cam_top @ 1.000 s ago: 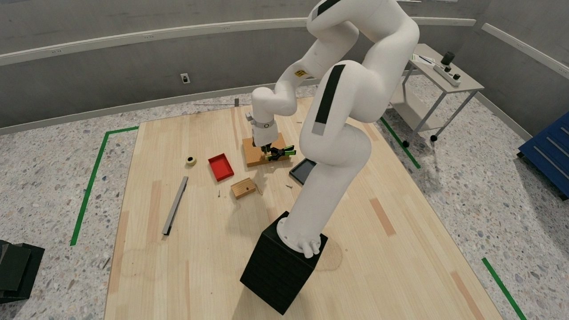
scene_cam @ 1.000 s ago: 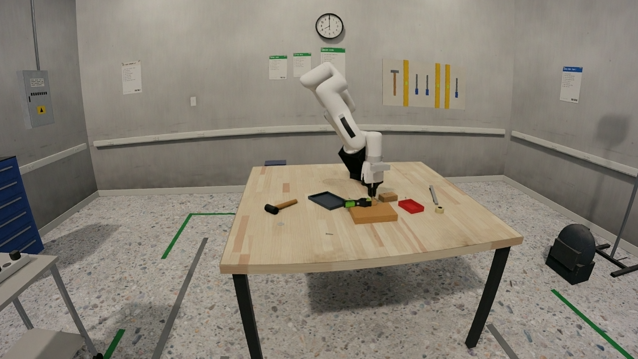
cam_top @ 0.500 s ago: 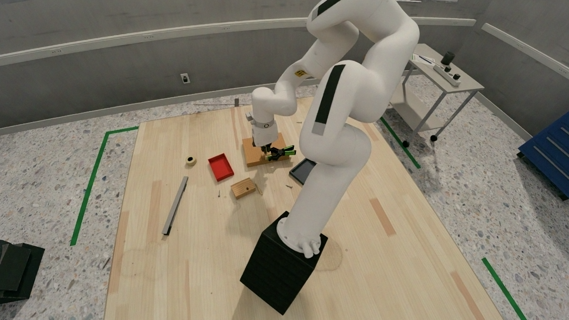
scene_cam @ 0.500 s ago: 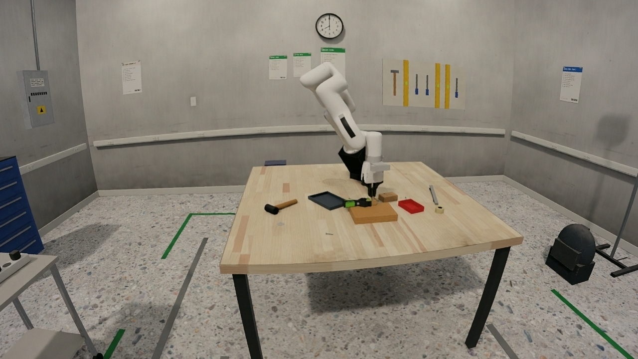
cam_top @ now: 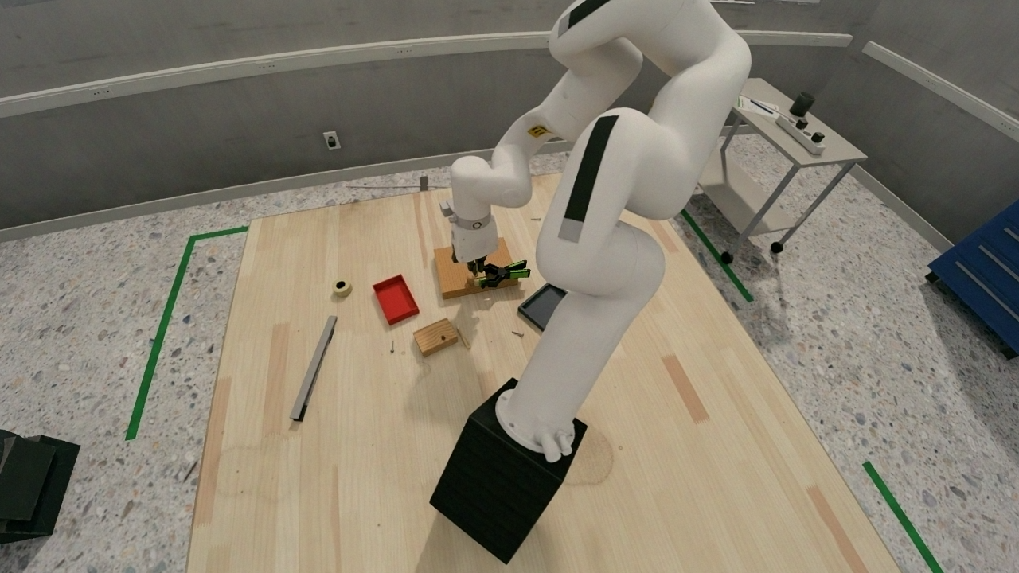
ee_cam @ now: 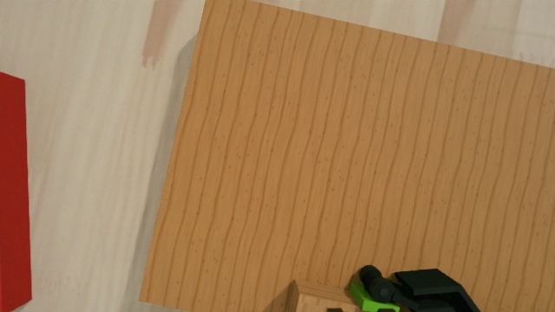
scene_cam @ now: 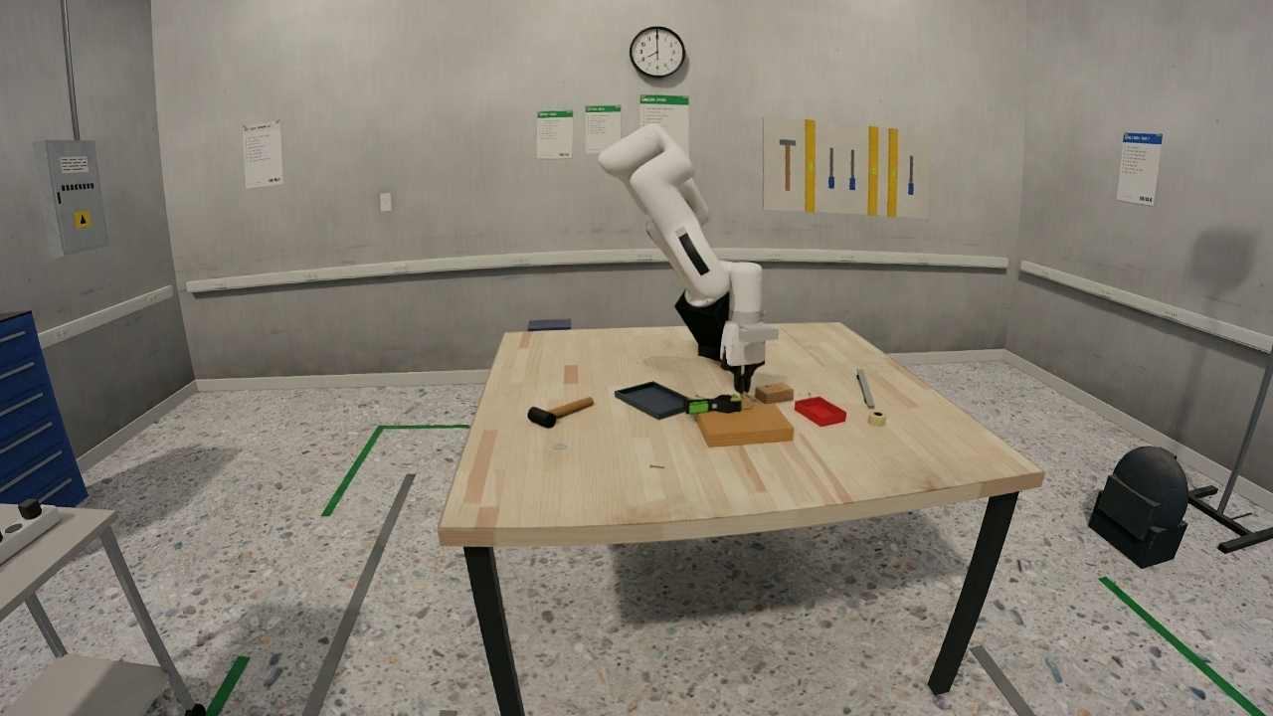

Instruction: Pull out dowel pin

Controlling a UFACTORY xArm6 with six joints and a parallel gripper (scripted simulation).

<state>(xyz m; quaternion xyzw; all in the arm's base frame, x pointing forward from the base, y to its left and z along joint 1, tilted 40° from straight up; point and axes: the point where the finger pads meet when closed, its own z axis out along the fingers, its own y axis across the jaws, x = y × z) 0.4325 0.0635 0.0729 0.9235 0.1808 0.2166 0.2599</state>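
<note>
The dowel pin is 2 cm below my hand. From my hand the other things lie so: small wooden block (5 cm below); then red tray (21 cm to the left, 9 cm below); then thin dowel (14 cm behind, 6 cm to the left, 9 cm below).
</note>
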